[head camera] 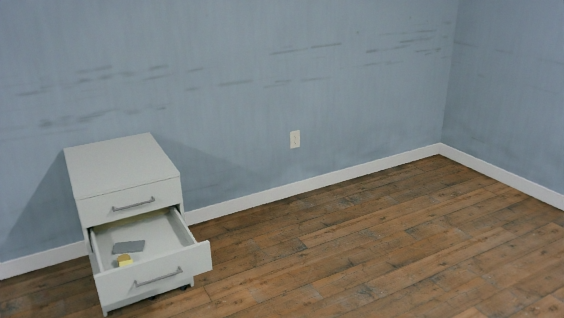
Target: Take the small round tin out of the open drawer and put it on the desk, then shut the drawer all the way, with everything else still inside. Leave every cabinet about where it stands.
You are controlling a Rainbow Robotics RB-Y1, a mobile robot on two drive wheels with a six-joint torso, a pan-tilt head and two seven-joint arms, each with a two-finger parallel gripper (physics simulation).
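Places are measured from the robot's base along level axes (x ahead, y left, z up), in millimetres.
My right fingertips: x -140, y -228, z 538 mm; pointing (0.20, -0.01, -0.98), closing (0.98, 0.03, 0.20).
Observation:
Ahead of a thing's pixels: the offset from my right fingertips to its top centre. "pt": to the spot under its first point. Level surfaces: height alone.
The open drawer (198,257) is the lower drawer of a white cabinet at the lower left and is pulled well out. Inside it, near the front left, a small tan piece with a rounded top {dx +974, dy +1486, dz -111 mm} (123,257) shows right behind a bright yellow block {dx +943, dy +1442, dz -108 mm} (125,262); it may be the round tin, but it is too small to tell for sure. A flat grey rectangular item {dx +1064, dy +1552, dz -136 mm} (128,246) lies behind them on the drawer bottom. The desk does not show in this view. Neither my left nor my right gripper shows.
The white cabinet (120,165) stands near the blue wall (240,110). Its upper drawer {pt dx +1138, dy +1579, dz +26 mm} (130,202) is shut. Each drawer front has a grey bar handle. Wood floor {dz -538 mm} (350,240) stretches to the right up to a white baseboard, and an outlet (295,139) is on the wall.

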